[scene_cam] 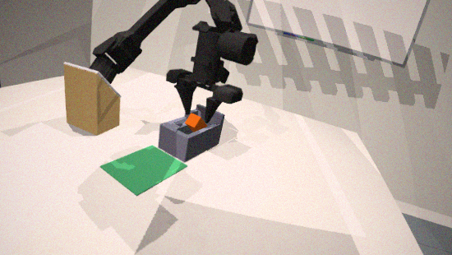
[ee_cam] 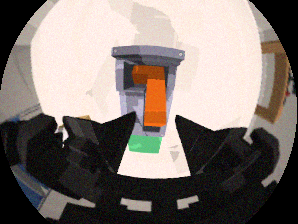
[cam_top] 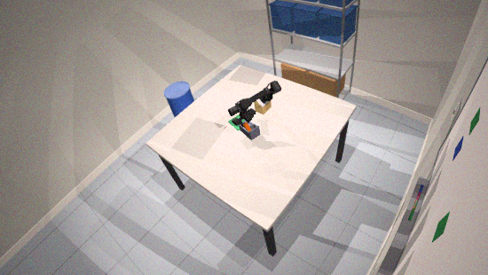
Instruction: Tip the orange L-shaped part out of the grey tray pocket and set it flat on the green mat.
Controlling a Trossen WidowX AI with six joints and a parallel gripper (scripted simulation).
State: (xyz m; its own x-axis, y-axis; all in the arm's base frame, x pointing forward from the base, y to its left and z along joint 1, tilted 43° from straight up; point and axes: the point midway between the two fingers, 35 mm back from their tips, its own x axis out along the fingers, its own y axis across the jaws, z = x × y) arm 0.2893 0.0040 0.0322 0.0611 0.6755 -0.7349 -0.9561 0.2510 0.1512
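Right now the orange L-shaped part is 5 cm below my gripper tip, 4 cm to the left of it and 1 cm behind it. Round my gripper tip: green mat 13 cm to the right, 10 cm below, 6 cm behind.
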